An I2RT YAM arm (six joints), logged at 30 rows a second.
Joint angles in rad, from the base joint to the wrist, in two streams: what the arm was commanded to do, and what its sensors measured. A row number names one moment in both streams.
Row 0, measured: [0.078, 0.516, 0.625, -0.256, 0.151, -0.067]
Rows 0 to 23, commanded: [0.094, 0.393, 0.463, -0.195, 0.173, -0.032]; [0.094, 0.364, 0.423, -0.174, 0.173, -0.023]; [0.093, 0.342, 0.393, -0.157, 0.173, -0.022]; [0.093, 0.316, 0.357, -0.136, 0.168, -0.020]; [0.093, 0.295, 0.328, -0.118, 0.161, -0.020]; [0.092, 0.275, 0.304, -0.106, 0.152, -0.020]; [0.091, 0.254, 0.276, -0.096, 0.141, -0.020]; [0.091, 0.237, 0.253, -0.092, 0.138, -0.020]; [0.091, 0.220, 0.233, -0.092, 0.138, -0.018]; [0.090, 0.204, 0.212, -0.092, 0.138, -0.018]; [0.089, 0.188, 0.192, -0.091, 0.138, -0.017]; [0.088, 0.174, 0.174, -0.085, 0.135, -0.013]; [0.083, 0.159, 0.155, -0.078, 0.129, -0.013]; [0.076, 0.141, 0.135, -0.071, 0.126, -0.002]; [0.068, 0.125, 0.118, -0.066, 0.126, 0.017]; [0.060, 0.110, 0.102, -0.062, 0.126, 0.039]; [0.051, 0.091, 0.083, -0.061, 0.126, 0.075]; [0.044, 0.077, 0.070, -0.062, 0.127, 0.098]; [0.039, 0.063, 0.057, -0.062, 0.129, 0.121]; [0.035, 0.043, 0.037, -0.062, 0.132, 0.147]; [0.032, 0.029, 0.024, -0.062, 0.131, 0.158]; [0.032, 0.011, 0.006, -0.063, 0.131, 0.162]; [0.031, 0.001, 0.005, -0.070, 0.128, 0.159]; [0.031, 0.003, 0.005, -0.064, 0.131, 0.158]
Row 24, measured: [0.039, 0.029, 0.023, -0.072, 0.138, 0.098]
